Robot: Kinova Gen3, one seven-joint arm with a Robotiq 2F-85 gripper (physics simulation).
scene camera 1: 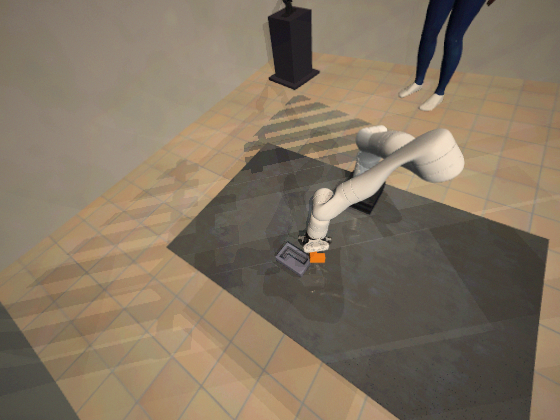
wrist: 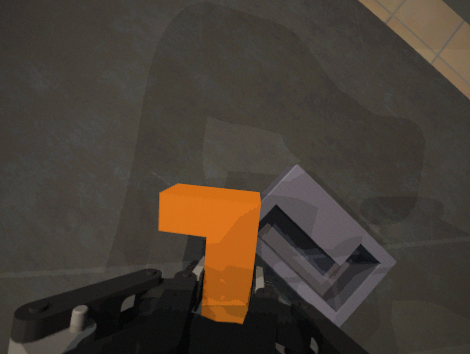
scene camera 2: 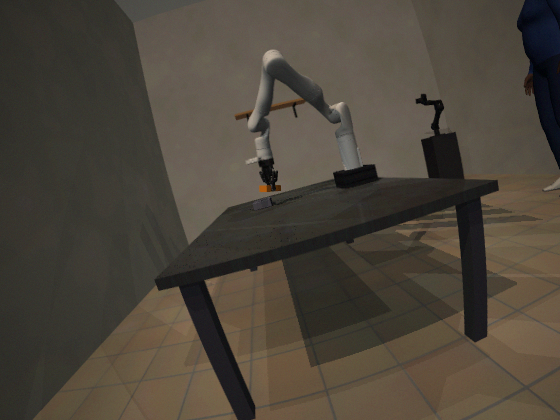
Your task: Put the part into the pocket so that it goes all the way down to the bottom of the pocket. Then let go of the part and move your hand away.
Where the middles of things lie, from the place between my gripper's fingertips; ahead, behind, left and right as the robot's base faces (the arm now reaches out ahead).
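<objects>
The orange L-shaped block [wrist: 229, 218] is there, 20 mm to the left of my hand and 10 mm above it. I also see the grey pocket block [wrist: 304, 235], which is 50 mm to the right of my hand, 70 mm ahead of it and 50 mm below it.
</objects>
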